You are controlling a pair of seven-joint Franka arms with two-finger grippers.
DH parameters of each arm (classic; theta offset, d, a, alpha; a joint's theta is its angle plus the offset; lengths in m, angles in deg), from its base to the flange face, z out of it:
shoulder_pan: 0 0.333 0 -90
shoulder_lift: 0 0 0 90
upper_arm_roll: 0 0.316 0.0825 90
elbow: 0 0 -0.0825 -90
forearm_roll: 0 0.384 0 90
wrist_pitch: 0 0 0.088 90
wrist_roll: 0 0.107 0 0
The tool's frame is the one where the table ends.
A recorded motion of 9 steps. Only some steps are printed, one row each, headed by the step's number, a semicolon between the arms.
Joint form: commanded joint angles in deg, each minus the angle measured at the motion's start. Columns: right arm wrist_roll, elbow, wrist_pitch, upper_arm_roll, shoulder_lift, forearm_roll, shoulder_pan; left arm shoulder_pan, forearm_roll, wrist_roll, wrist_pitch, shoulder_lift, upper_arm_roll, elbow.
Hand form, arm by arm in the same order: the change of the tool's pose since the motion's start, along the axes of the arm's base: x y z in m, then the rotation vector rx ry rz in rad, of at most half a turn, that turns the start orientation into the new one. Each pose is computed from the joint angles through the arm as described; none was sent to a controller.
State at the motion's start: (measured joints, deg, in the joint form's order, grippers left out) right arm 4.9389 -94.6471 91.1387 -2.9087 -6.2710 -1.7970 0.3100; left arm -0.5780 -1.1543 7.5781 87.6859 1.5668 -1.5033 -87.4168
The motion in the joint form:
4: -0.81 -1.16 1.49 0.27 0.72 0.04 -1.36; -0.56 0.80 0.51 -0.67 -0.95 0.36 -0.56
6: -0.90 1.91 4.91 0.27 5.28 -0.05 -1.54; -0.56 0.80 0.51 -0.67 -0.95 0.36 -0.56
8: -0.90 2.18 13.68 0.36 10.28 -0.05 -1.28; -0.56 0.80 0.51 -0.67 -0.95 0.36 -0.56
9: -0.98 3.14 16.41 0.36 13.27 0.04 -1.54; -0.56 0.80 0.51 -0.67 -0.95 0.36 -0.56
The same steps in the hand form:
4: 0.0056 -0.0098 -0.0138 -0.0006 0.0072 -0.0041; -0.0064 -0.0003 0.0036 0.0144 0.0042 -0.0123
6: 0.0363 -0.0125 -0.0257 -0.0081 -0.0261 -0.0041; -0.0064 -0.0003 0.0036 0.0144 0.0042 -0.0123
8: 0.0753 -0.0099 -0.0587 -0.0159 -0.0963 0.0069; -0.0064 -0.0003 0.0036 0.0144 0.0042 -0.0123
9: 0.0933 -0.0129 -0.0771 -0.0175 -0.1084 0.0053; -0.0064 -0.0003 0.0036 0.0144 0.0042 -0.0123

